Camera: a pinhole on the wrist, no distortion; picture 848 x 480 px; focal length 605.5 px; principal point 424.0 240.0 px. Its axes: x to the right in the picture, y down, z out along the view. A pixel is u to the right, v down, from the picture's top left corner.
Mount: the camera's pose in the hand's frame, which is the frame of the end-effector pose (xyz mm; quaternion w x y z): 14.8 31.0 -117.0 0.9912 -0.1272 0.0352 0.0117
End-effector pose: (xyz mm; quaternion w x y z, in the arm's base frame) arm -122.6 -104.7 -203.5 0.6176 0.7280 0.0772 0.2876
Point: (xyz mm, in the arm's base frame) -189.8 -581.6 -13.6
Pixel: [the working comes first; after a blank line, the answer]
In the camera's frame: -261.8 150.8 513.2

115.1 417.9
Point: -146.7 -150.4 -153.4
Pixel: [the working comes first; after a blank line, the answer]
In the camera's frame: -49.4 -2.6 140.7

211.4 229.0
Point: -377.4 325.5 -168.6
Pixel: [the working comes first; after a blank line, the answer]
In the camera's frame: 15.5 64.9 -380.0

behind the camera
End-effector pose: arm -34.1 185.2 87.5 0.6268 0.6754 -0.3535 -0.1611
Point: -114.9 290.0 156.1
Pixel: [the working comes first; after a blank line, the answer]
In the camera's frame: -131.7 42.3 86.5

outside the picture
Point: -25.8 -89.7 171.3
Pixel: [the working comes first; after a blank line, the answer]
In the camera's frame: 174.9 -45.4 311.5

763.9 151.8
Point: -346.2 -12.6 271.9
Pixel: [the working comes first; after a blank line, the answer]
In the camera's frame: -85.2 109.4 476.1

315.6 379.1
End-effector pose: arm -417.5 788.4 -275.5 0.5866 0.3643 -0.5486 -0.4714
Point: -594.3 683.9 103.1
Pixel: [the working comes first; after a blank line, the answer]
In the camera's frame: 185.7 170.2 402.7

outside the picture
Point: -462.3 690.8 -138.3
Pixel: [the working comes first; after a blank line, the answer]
In the camera's frame: 109.6 14.6 188.9

775.4 286.7
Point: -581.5 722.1 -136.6
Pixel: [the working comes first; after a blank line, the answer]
In the camera's frame: 77.0 -22.4 301.8

578.4 195.1
